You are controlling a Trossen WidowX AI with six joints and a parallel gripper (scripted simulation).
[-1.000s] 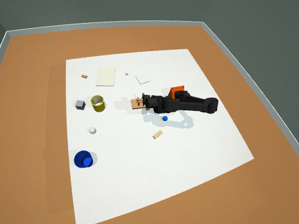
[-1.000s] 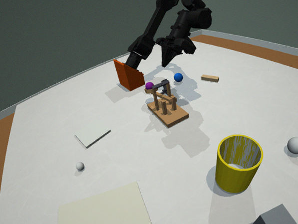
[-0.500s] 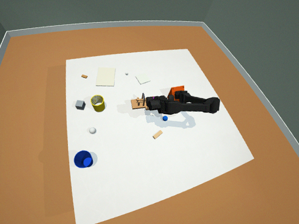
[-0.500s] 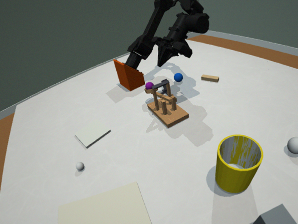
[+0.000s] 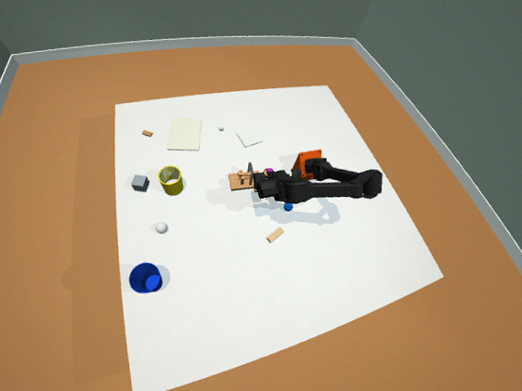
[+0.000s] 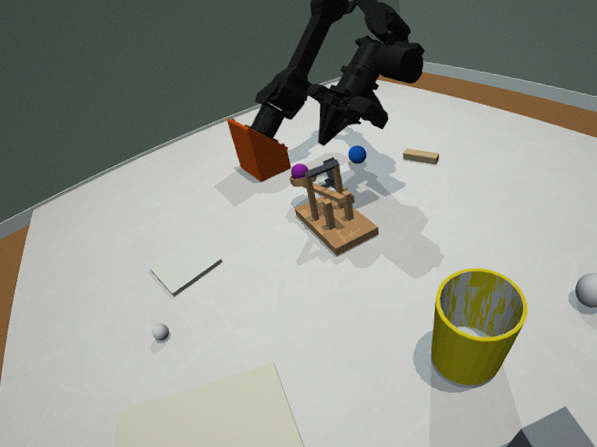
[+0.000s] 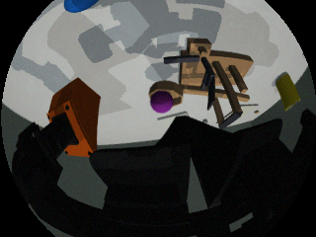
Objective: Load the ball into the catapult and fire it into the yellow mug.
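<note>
Right now my gripper tip is 2 cm past the purple ball, 4 cm to the left of it and 5 cm above it. From my gripper tip the other things lie so: wooden catapult (5 cm ahead, 3 cm to the right, 5 cm below); blue ball (6 cm behind, 12 cm to the left, 9 cm below); wooden block (4 cm ahead, 22 cm to the left, 10 cm below).
</note>
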